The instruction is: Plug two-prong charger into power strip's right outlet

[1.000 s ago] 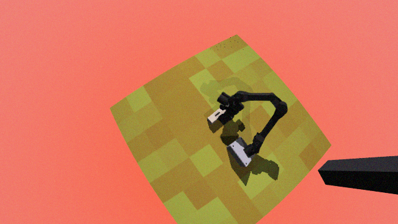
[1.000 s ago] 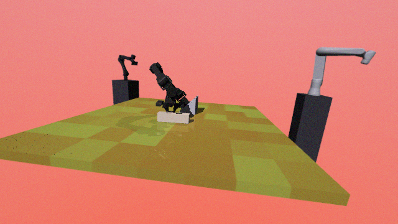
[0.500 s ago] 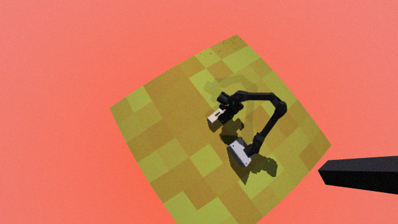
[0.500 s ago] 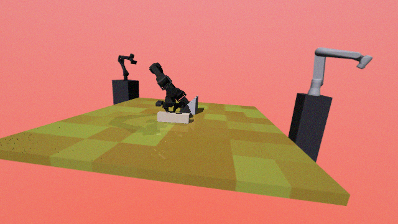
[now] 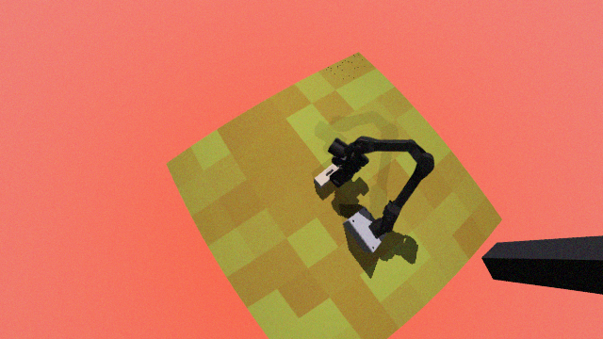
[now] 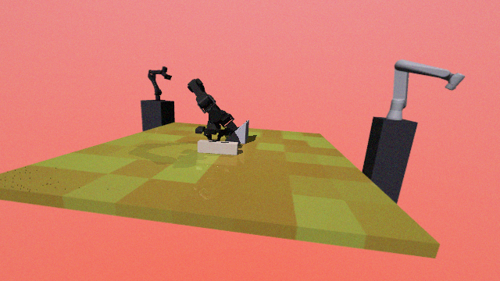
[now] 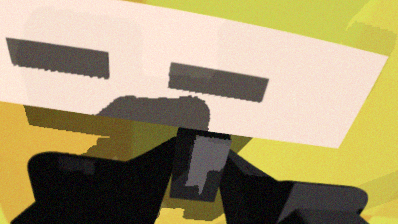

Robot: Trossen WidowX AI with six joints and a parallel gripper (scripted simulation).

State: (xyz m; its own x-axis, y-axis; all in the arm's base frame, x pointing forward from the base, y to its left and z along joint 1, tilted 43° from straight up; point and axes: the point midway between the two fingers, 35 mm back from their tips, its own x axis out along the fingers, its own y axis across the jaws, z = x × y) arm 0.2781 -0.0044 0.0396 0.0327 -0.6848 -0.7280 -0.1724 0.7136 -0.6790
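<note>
Now: gripper tip 2 cm short of the dark two-prong charger and 1 cm below it.
</note>
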